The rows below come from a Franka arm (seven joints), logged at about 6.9 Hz.
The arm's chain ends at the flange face. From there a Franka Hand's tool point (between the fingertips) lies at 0.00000 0.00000 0.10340 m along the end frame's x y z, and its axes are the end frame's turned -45 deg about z.
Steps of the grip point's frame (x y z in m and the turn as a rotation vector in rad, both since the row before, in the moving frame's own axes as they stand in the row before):
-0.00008, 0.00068, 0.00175, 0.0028, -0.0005, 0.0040
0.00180, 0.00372, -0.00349, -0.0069, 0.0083, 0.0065
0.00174, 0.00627, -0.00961, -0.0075, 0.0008, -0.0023
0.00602, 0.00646, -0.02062, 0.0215, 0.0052, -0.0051
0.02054, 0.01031, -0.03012, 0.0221, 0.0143, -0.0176
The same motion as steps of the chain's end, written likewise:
0.00067, 0.00071, 0.00175, 0.0016, -0.0023, 0.0040
0.00279, 0.00146, -0.00348, 0.0010, 0.0107, 0.0065
0.00506, 0.00271, -0.00961, -0.0047, 0.0059, -0.0023
0.01002, 0.00226, -0.02059, 0.0189, -0.0115, -0.0051
0.02241, -0.00458, -0.03008, 0.0257, -0.0055, -0.0176

